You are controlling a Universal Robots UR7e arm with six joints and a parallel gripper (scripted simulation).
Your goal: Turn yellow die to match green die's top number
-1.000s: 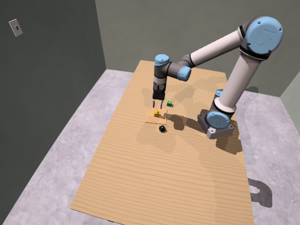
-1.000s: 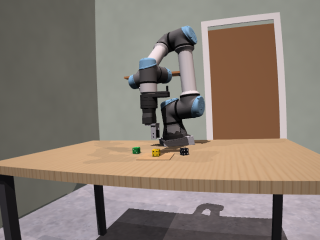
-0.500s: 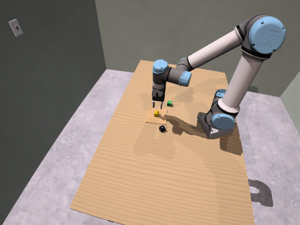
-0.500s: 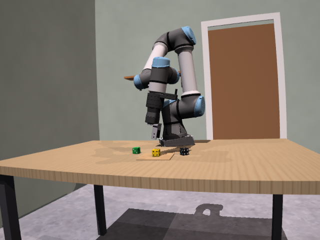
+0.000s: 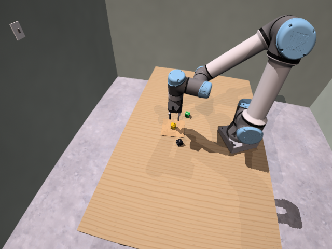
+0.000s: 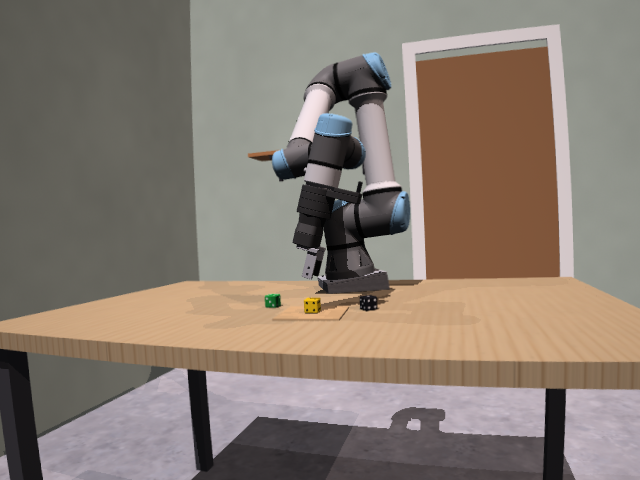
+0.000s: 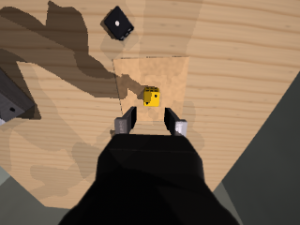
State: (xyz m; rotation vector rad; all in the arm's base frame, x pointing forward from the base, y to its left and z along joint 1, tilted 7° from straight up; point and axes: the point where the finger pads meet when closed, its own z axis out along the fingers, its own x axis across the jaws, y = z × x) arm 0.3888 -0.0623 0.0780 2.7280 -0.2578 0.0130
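Now: the yellow die 80 mm below my hand. The rest, counted from my hand: tan mat (100 mm below); green die (100 mm behind, 110 mm to the right, 80 mm below); black die (30 mm behind, 120 mm to the left, 80 mm below).
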